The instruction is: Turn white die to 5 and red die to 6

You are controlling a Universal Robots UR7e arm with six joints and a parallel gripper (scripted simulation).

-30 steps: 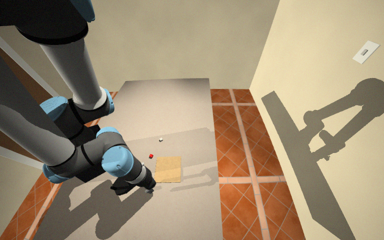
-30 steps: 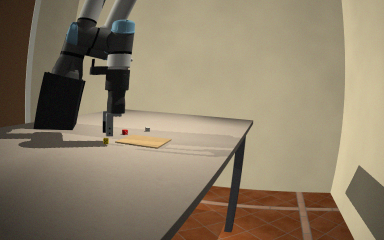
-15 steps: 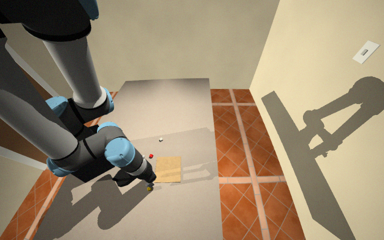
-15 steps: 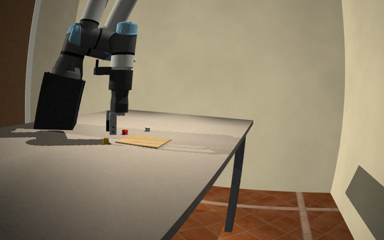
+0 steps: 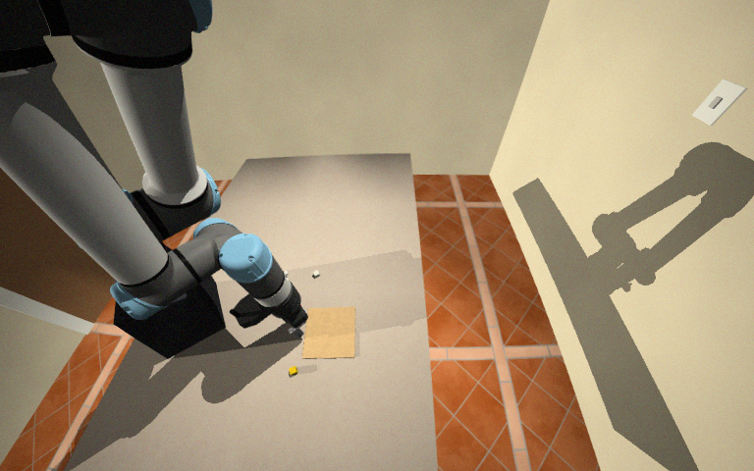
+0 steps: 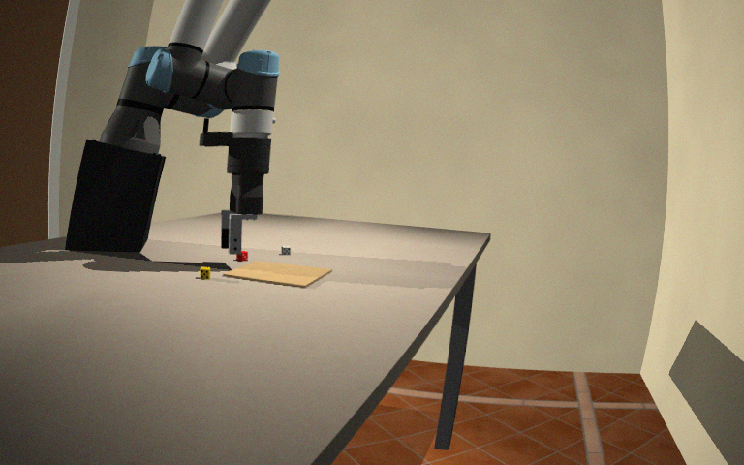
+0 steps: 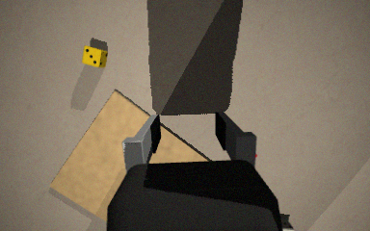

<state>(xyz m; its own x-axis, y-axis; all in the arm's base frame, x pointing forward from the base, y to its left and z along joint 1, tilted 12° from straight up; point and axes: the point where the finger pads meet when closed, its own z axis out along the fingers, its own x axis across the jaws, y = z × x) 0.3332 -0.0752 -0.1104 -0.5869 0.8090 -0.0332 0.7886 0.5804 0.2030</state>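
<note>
Now: the red die 70 mm to the left of my hand, 40 mm below it and 10 mm behind it. From my hand the other things lie so: white die (170 mm to the left, 50 mm ahead, 40 mm below); yellow die (110 mm to the right, 40 mm below); tan mat (90 mm ahead, 40 mm below, 10 mm to the right).
</note>
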